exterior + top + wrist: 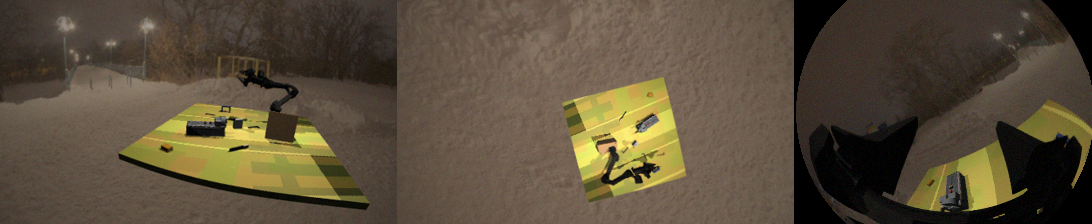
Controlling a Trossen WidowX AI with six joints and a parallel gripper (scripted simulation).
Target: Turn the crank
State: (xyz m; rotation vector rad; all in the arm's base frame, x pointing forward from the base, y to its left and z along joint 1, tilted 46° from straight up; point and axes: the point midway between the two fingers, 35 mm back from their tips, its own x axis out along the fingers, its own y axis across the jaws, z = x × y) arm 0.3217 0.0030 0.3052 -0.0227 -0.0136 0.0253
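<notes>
The red pointer lies 17 cm ahead of my gripper tip, 29 cm to the left of it and 32 cm below it. Also, from my gripper tip: crank handle 2 cm ahead, 28 cm to the left, 29 cm below; grey block 3 cm behind, 13 cm to the left, 37 cm below; blue item 10 cm ahead, 27 cm to the right, 37 cm below.
</notes>
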